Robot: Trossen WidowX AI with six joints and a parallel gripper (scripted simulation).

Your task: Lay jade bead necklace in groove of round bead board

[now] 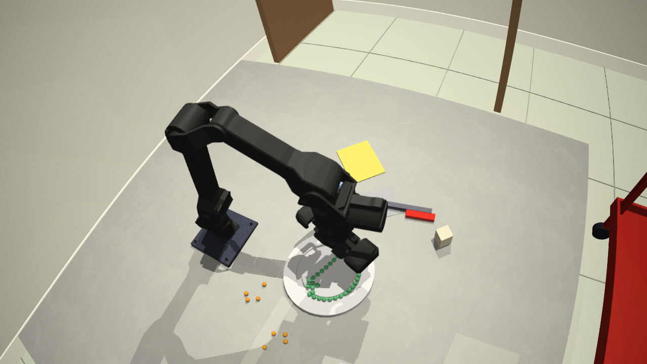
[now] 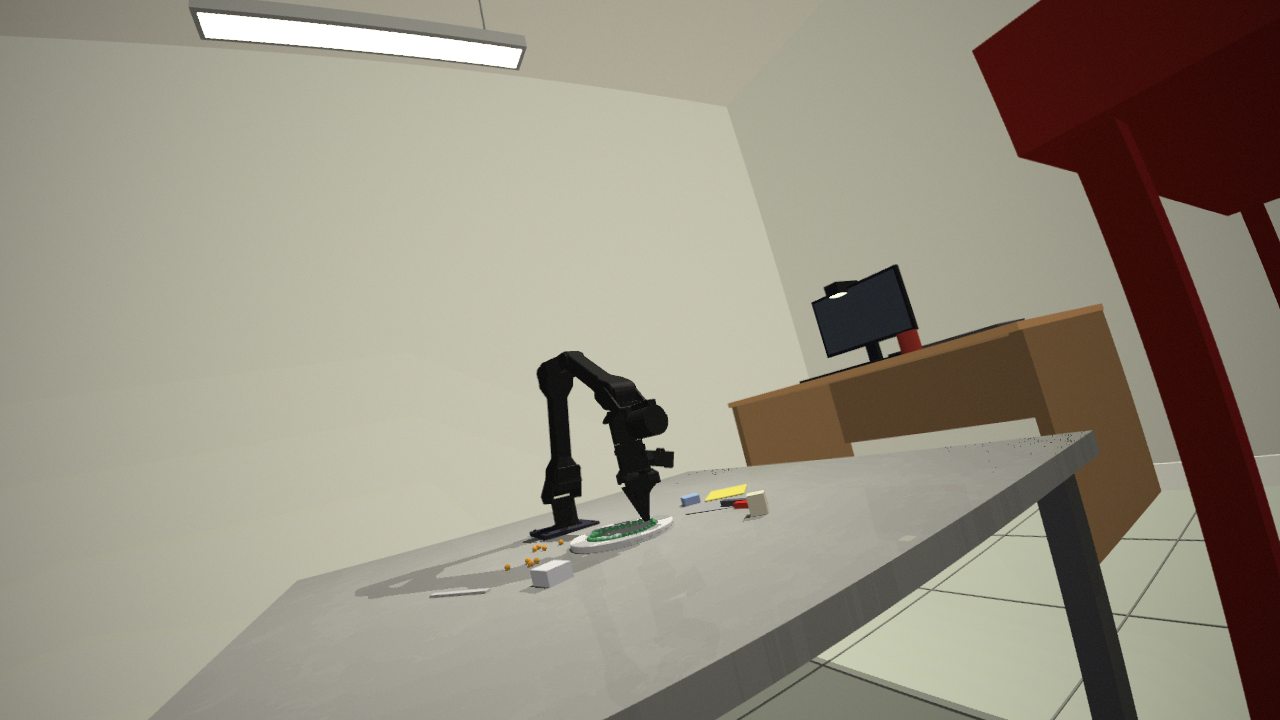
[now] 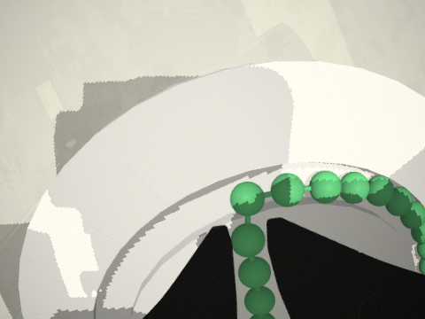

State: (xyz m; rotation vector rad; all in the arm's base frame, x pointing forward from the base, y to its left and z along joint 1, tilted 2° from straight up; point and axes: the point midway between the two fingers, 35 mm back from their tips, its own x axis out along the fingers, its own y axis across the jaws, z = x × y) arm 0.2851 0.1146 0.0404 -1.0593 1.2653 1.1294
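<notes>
The inner disc is 50 mm to the right of my gripper tip and 10 mm below it. The rest, counted from my gripper tip: blue cube (150 mm to the left, 130 mm behind, 10 mm below); then grey sheet (150 mm to the left, 20 mm below, 10 mm behind); then bead board (50 mm to the right, 10 mm below).
</notes>
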